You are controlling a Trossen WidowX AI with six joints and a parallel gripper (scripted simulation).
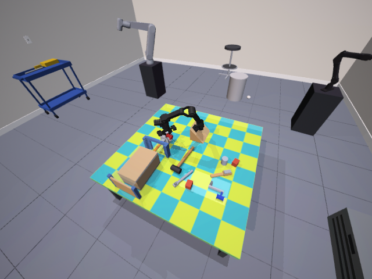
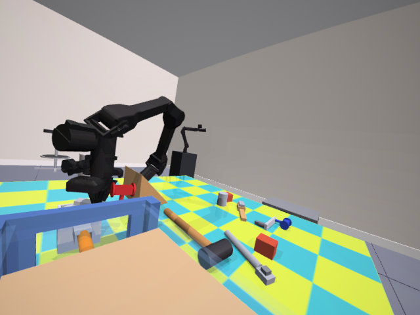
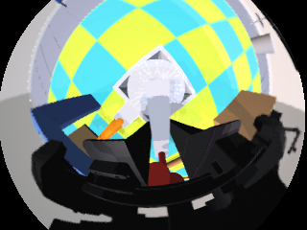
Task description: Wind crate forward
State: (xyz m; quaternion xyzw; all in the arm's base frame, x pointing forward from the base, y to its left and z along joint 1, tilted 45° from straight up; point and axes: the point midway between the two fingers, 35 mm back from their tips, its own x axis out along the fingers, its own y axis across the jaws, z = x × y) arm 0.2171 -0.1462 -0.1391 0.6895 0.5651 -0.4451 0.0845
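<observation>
The red grip is 30 mm ahead of my gripper tip, 50 mm to the left of it and 40 mm above it. Round my gripper tip: brush 100 mm ahead, 610 mm to the left, 80 mm below; then winch handle 10 mm ahead, 20 mm to the left, 20 mm above; then grey winch 40 mm behind, 50 mm to the right, 60 mm below.
</observation>
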